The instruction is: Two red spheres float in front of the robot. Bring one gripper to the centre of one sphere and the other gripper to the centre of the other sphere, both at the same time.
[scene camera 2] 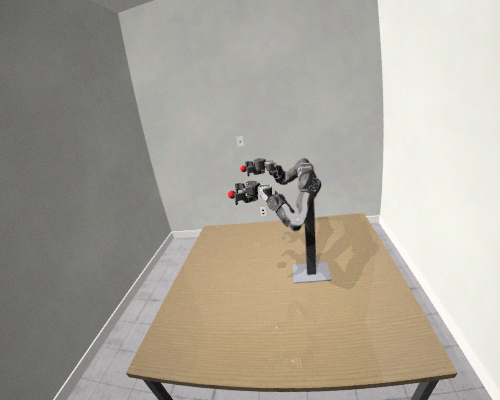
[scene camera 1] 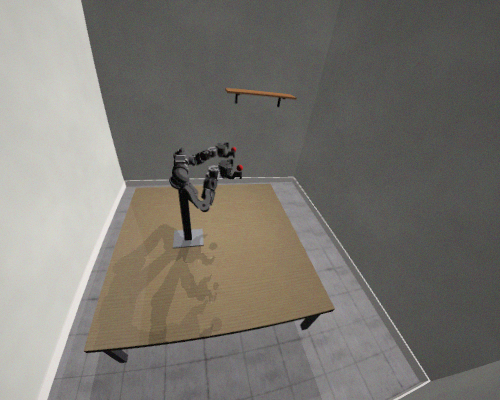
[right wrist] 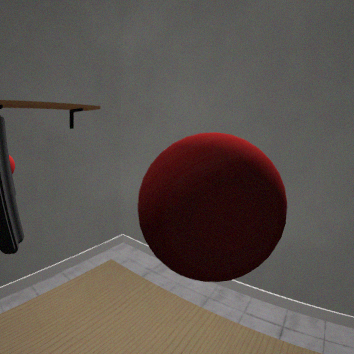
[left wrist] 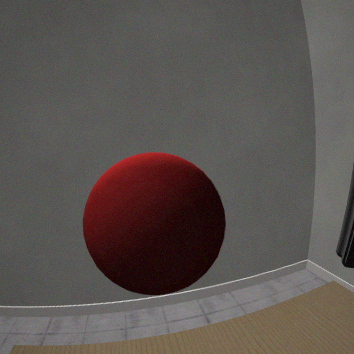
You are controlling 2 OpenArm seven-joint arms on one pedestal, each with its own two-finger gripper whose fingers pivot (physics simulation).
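Observation:
Two red spheres float apart in front of the robot. The left gripper (scene camera 1: 230,150) (scene camera 2: 237,194) is open; one sphere (scene camera 1: 234,149) (scene camera 2: 231,194) (left wrist: 154,223) lies at the mouth of its fingers, its middle a little beyond the fingertips in scene camera 2. The right gripper (scene camera 1: 236,169) (scene camera 2: 248,168) is open; the other sphere (scene camera 1: 240,168) (scene camera 2: 243,168) (right wrist: 212,206) lies at its fingertips, its middle also slightly beyond them. Each wrist view shows its sphere whole, below mid-height, with part of a finger at one side edge. Exact depth is hard to tell.
The pedestal (scene camera 1: 185,215) (scene camera 2: 310,240) stands on a wooden table (scene camera 1: 260,280) (scene camera 2: 225,320), far below the grippers. A wall shelf (scene camera 1: 260,93) (right wrist: 50,105) hangs behind. In the right wrist view, a bit of the far sphere (right wrist: 12,164) shows beside the finger. The two forearms run side by side, apart.

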